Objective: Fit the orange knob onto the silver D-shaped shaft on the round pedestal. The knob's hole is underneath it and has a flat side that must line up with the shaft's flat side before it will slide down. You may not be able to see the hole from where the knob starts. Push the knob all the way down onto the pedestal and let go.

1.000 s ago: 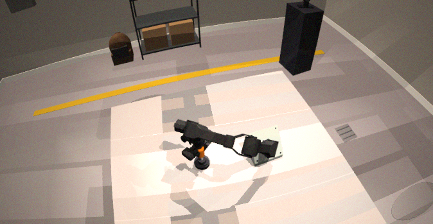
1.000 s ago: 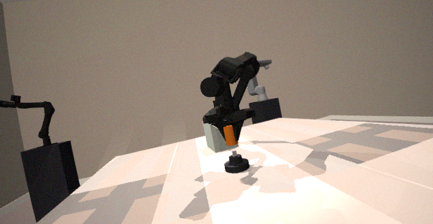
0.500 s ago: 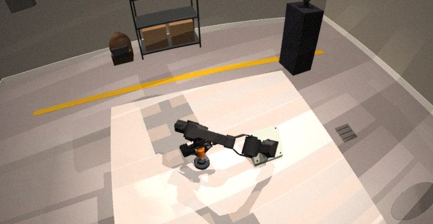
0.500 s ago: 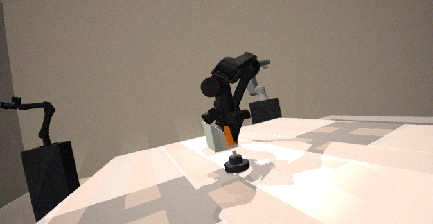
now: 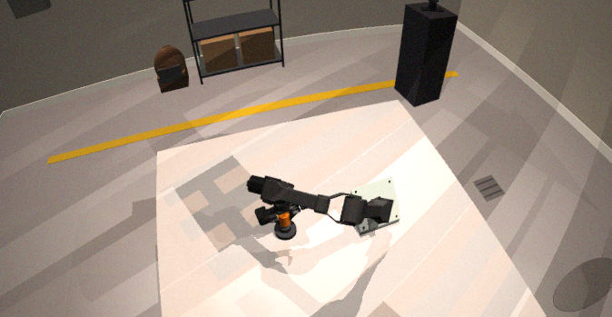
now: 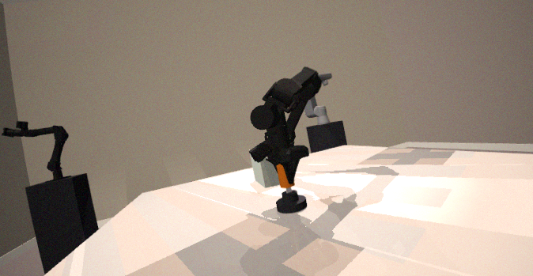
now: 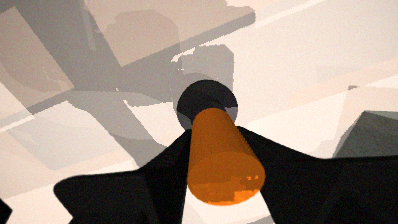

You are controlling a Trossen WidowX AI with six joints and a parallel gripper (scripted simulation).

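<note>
The round pedestal lies 40 mm below my gripper tip. Round my gripper tip: orange knob (30 mm above).
</note>
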